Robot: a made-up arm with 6 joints. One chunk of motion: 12 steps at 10 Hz.
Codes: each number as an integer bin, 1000 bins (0 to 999) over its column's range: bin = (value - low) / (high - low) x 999, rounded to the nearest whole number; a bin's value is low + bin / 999 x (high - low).
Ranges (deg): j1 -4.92..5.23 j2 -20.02..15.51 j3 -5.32..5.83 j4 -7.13..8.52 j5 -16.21..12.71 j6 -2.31..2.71
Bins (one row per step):
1: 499 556 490 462 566 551
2: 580 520 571 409 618 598
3: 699 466 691 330 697 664
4: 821 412 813 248 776 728
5: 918 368 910 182 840 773
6: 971 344 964 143 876 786
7: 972 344 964 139 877 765
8: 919 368 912 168 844 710
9: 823 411 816 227 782 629
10: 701 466 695 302 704 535
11: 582 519 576 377 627 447
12: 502 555 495 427 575 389
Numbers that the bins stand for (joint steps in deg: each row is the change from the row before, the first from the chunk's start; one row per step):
1: 0.150 -0.246 0.149 0.108 0.175 0.459
2: 0.973 -1.526 1.053 -0.723 1.680 0.695
3: 2.182 -3.446 2.392 -1.960 3.967 1.027
4: 3.421 -5.367 3.754 -3.245 6.254 1.348
5: 4.407 -6.932 4.837 -4.279 8.107 1.574
6: 4.946 -7.785 5.439 -4.890 9.149 1.640
7: 4.956 -7.785 5.439 -4.952 9.178 1.534
8: 4.417 -6.932 4.859 -4.498 8.223 1.258
9: 3.442 -5.403 3.788 -3.574 6.428 0.851
10: 2.202 -3.446 2.437 -2.399 4.170 0.378
11: 0.993 -1.561 1.109 -1.224 1.941 -0.064
12: 0.180 -0.281 0.205 -0.441 0.436 -0.355

